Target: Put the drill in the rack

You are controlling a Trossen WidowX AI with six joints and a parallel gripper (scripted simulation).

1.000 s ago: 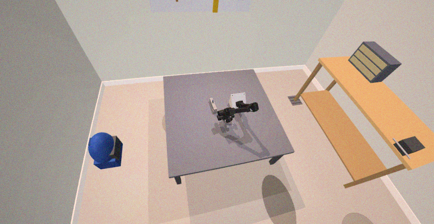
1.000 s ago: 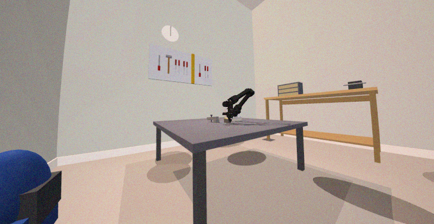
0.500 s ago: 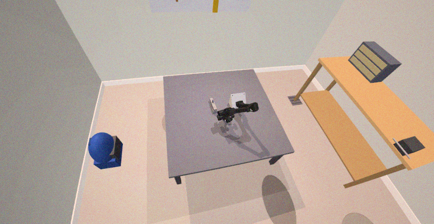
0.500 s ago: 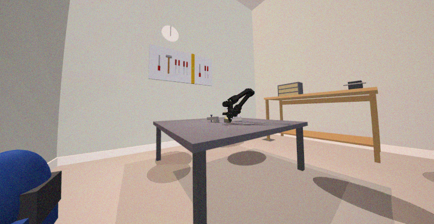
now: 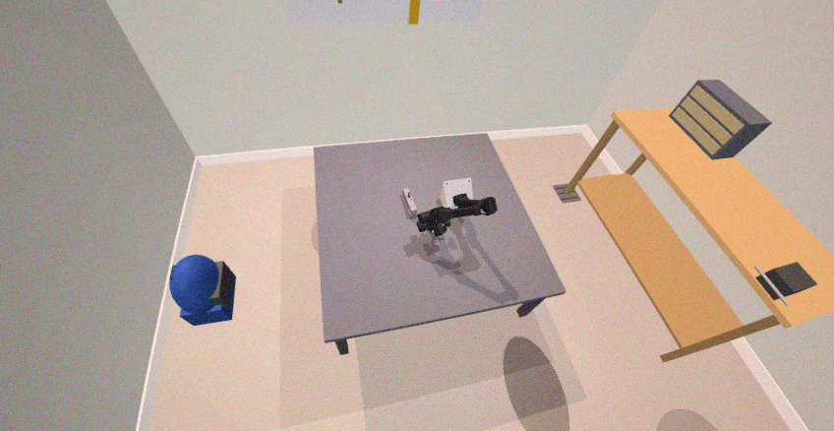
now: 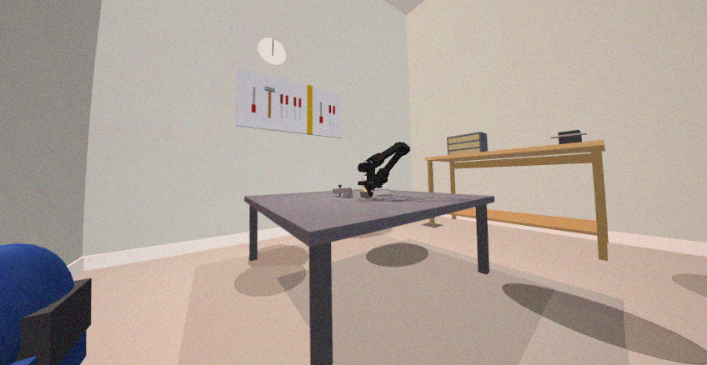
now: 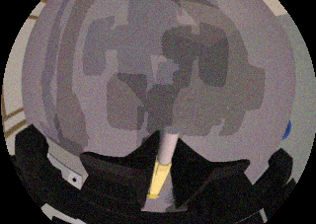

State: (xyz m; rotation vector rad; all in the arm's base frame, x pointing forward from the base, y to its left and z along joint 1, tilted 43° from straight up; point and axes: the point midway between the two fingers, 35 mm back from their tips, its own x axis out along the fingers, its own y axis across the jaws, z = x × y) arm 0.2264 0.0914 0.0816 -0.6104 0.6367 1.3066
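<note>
Now: gripper tip 10 mm past the drill, 40 mm to the left of it and 30 mm below it.
</note>
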